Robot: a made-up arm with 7 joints. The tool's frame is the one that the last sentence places.
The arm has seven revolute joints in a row. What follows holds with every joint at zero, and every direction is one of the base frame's. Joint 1 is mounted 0.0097 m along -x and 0.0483 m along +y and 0.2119 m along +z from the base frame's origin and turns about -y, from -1.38 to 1.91 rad. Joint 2 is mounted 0.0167 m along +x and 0.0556 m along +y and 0.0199 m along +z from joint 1 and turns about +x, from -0.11 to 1.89 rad. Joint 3 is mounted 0.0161 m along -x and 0.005 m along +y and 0.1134 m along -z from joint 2 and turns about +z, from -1.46 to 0.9 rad. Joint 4 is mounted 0.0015 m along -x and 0.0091 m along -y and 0.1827 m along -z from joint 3 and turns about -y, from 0.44 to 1.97 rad. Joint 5 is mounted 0.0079 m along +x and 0.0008 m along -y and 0.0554 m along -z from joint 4 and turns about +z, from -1.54 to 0.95 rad. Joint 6 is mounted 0.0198 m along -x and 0.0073 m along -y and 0.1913 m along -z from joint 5 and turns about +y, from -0.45 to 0.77 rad. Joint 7 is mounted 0.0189 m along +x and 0.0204 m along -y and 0.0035 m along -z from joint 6 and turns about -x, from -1.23 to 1.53 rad. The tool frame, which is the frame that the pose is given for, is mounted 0.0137 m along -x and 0.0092 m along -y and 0.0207 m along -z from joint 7; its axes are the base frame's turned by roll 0.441, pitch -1.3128 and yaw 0.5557 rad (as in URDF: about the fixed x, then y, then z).
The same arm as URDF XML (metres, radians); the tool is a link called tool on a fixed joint. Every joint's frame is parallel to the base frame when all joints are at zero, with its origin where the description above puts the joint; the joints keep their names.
<robot name="arm">
<joint name="joint 1" type="revolute"><parent link="base"/><child link="link1"/><origin xyz="-0.0097 0.0483 0.2119"/><axis xyz="0 -1 0"/><limit lower="-1.38" upper="1.91"/></joint>
<joint name="joint 2" type="revolute"><parent link="link1"/><child link="link2"/><origin xyz="0.0167 0.0556 0.0199"/><axis xyz="1 0 0"/><limit lower="-0.11" upper="1.89"/></joint>
<joint name="joint 3" type="revolute"><parent link="link2"/><child link="link3"/><origin xyz="-0.0161 0.005 -0.1134"/><axis xyz="0 0 1"/><limit lower="-1.46" upper="0.9"/></joint>
<joint name="joint 4" type="revolute"><parent link="link3"/><child link="link4"/><origin xyz="-0.0015 -0.0091 -0.1827"/><axis xyz="0 -1 0"/><limit lower="0.44" upper="1.97"/></joint>
<joint name="joint 5" type="revolute"><parent link="link4"/><child link="link5"/><origin xyz="0.0079 -0.0008 -0.0554"/><axis xyz="0 0 1"/><limit lower="-1.54" upper="0.95"/></joint>
<joint name="joint 6" type="revolute"><parent link="link5"/><child link="link6"/><origin xyz="-0.0198 -0.0073 -0.1913"/><axis xyz="0 1 0"/><limit lower="-0.45" upper="0.77"/></joint>
<joint name="joint 7" type="revolute"><parent link="link6"/><child link="link7"/><origin xyz="0.0189 -0.0204 -0.0035"/><axis xyz="-1 0 0"/><limit lower="-1.23" upper="1.53"/></joint>
<joint name="tool_fixed" type="fixed"><parent link="link7"/><child link="tool"/><origin xyz="-0.0137 -0.0092 -0.0207" rpy="0.441 -1.3128 0.5557"/></joint>
<link name="base"/>
<link name="link1"/>
<link name="link2"/>
<link name="link3"/>
<link name="link4"/>
<link name="link5"/>
<link name="link6"/>
<link name="link7"/>
<link name="tool"/>
</robot>

